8 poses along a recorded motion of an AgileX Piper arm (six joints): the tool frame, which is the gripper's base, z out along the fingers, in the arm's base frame.
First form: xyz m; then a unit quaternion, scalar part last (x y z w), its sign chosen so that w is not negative.
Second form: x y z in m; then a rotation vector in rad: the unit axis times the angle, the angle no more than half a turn. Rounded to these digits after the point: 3 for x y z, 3 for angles.
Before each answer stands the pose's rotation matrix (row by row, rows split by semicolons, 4 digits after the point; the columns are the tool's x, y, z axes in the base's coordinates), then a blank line. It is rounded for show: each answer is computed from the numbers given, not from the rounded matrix.
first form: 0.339 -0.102 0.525 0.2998 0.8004 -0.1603 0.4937
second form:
-0.3327 0.6382 0.6942; 0.3217 0.7688 -0.5527; -0.8865 0.0394 -0.4611

0.339 -0.102 0.525 0.727 1.941 -0.389
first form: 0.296 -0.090 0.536 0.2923 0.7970 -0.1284 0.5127
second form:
-0.3034 0.5976 0.7422; 0.3343 0.7961 -0.5044; -0.8923 0.0951 -0.4413

0.296 -0.090 0.536 0.703 1.917 -0.309
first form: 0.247 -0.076 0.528 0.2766 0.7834 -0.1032 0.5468
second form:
-0.2489 0.5463 0.7997; 0.3206 0.8257 -0.4642; -0.9139 0.1408 -0.3806

0.247 -0.076 0.528 0.656 1.857 -0.245
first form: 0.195 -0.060 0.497 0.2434 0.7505 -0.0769 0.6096
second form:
-0.1383 0.4591 0.8776; 0.2716 0.8697 -0.4122; -0.9524 0.1813 -0.2450

0.195 -0.060 0.497 0.562 1.733 -0.178
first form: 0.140 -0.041 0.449 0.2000 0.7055 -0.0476 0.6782
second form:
0.0000 0.3468 0.9379; 0.2176 0.9155 -0.3385; -0.9760 0.2041 -0.0755

0.140 -0.041 0.449 0.449 1.585 -0.107
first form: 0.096 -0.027 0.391 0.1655 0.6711 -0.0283 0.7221
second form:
0.0976 0.2630 0.9598; 0.1813 0.9436 -0.2770; -0.9786 0.2010 0.0445

0.096 -0.027 0.391 0.366 1.482 -0.063
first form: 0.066 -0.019 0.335 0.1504 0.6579 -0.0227 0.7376
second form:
0.1333 0.2314 0.9637; 0.1644 0.9537 -0.2517; -0.9773 0.1920 0.0891

0.066 -0.019 0.335 0.330 1.444 -0.050
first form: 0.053 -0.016 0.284 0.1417 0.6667 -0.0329 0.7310
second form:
0.1089 0.2370 0.9654; 0.1408 0.9577 -0.2510; -0.9840 0.1633 0.0709

0.053 -0.016 0.284 0.312 1.468 -0.072
